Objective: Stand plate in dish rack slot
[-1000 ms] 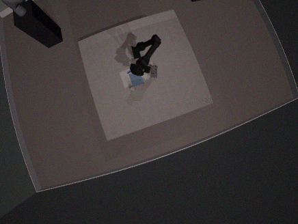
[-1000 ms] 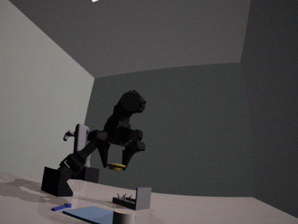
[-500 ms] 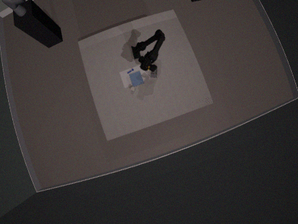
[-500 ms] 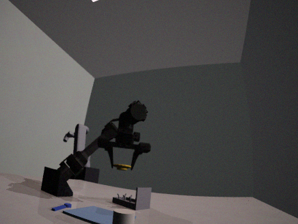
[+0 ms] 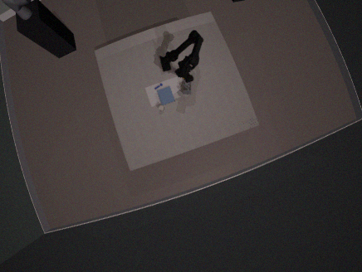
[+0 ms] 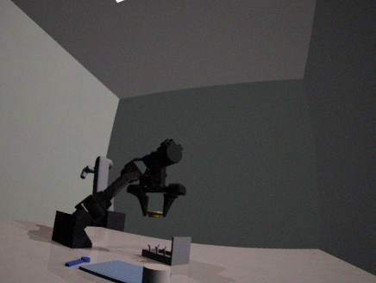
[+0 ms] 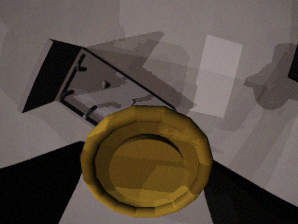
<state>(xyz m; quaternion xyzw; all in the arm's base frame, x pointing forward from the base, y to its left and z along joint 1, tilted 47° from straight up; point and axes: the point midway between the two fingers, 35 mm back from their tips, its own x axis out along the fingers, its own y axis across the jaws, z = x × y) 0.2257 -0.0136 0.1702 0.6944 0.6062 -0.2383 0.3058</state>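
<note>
Right now my gripper tip is 5 cm short of the grey dish rack and 11 cm above it. Round my gripper tip: blue bar (5 cm behind, 24 cm to the right, 13 cm below); yellow plate (1 cm above); blue flat mat (6 cm ahead, 21 cm to the right, 13 cm below).
</note>
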